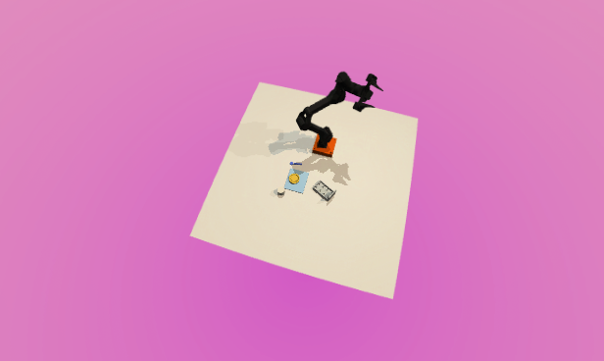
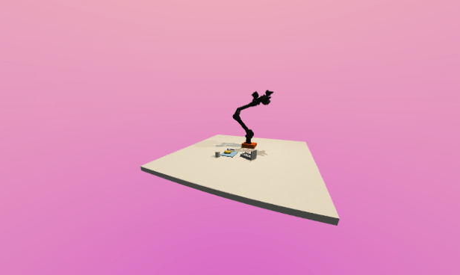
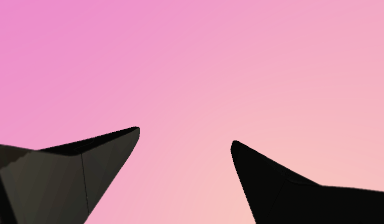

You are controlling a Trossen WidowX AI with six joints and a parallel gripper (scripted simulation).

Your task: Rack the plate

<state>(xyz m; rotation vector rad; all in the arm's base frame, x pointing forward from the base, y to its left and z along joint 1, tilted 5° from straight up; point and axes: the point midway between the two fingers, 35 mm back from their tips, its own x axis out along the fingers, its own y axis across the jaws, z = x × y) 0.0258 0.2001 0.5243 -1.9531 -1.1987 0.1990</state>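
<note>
The yellow plate is 55 cm below my gripper tip, 38 cm to the right of it and 29 cm ahead of it. Round my gripper tip: grey dish rack (54 cm below, 32 cm ahead, 17 cm to the right); then cream cup (54 cm below, 44 cm to the right, 39 cm ahead); then light blue mat (56 cm below, 36 cm to the right, 29 cm ahead).
</note>
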